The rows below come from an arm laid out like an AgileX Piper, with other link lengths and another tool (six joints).
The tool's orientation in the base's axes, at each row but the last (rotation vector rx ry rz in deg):
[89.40, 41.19, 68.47]
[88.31, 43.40, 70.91]
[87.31, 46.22, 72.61]
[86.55, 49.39, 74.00]
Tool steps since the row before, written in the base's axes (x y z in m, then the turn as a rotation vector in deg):
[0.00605, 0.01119, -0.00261, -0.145, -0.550, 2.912]
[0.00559, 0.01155, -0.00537, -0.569, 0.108, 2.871]
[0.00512, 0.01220, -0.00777, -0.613, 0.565, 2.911]
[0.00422, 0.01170, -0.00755, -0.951, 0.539, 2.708]
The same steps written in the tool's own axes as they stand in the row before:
[0.01097, -0.00673, 0.00174, 0.459, 2.931, 0.029]
[0.01011, -0.00938, 0.00181, 0.913, 2.723, -0.575]
[0.00979, -0.01168, 0.00181, 1.332, 2.618, -0.735]
[0.00927, -0.01108, 0.00175, 1.176, 2.454, -1.059]

